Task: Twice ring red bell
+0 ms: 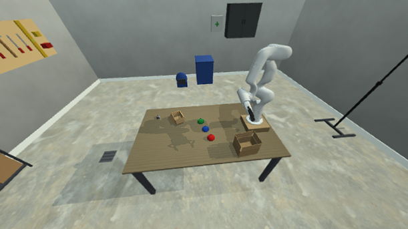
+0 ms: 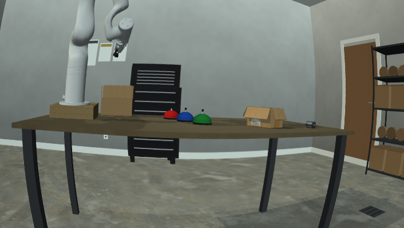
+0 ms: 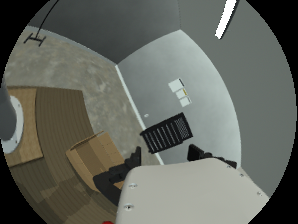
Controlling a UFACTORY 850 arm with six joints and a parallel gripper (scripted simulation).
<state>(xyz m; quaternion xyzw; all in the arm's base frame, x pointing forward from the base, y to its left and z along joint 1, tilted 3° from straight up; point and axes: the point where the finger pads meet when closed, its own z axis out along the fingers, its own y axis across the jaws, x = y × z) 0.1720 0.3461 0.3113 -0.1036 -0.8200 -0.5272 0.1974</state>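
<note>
Now: hand 35 cm short of the red bell, 7 cm to the left of it and 36 cm above it. From my hand the other things lie so: green bell (48 cm ahead, 32 cm to the right, 36 cm below); blue bell (41 cm ahead, 20 cm to the right, 36 cm below); dark object (105 cm ahead, 37 cm to the right, 38 cm below).
</note>
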